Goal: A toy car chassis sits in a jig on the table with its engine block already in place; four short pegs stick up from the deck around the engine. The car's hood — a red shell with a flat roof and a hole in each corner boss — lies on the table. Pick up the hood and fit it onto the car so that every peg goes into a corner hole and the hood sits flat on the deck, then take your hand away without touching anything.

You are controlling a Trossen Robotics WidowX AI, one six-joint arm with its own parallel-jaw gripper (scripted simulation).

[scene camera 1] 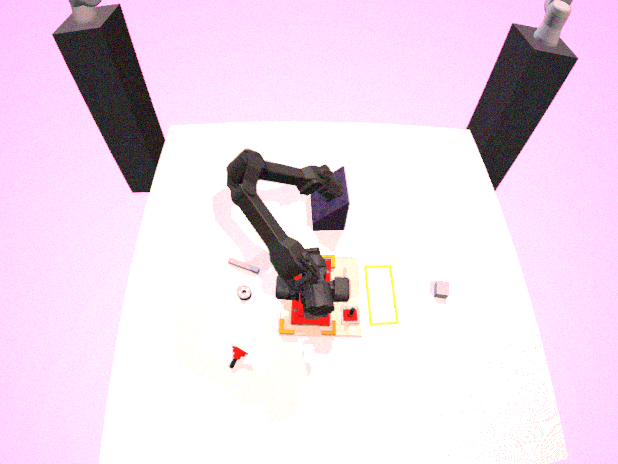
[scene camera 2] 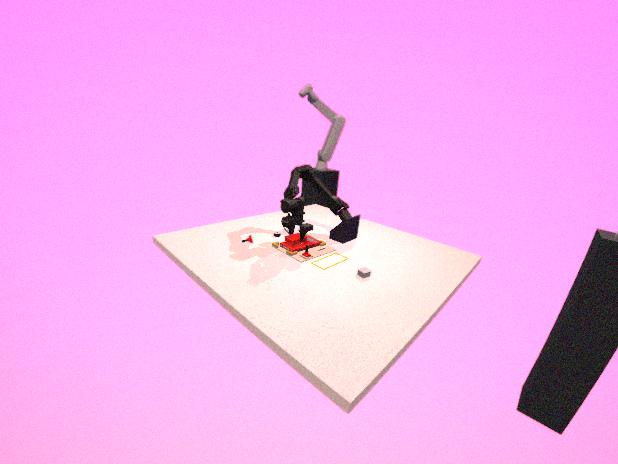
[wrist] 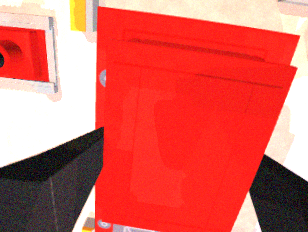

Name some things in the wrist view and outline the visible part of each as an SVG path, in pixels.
The gripper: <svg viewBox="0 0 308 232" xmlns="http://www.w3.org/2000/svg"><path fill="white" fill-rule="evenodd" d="M264 153L248 190L261 231L308 232L307 180ZM104 126L52 149L0 167L0 232L73 231L103 168Z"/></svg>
A red hood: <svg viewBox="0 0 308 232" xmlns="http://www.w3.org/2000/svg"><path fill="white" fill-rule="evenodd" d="M107 39L102 222L160 232L231 232L277 124L279 114L290 91L291 83L298 67L267 62L262 57L241 52L151 39L131 38L126 41Z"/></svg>
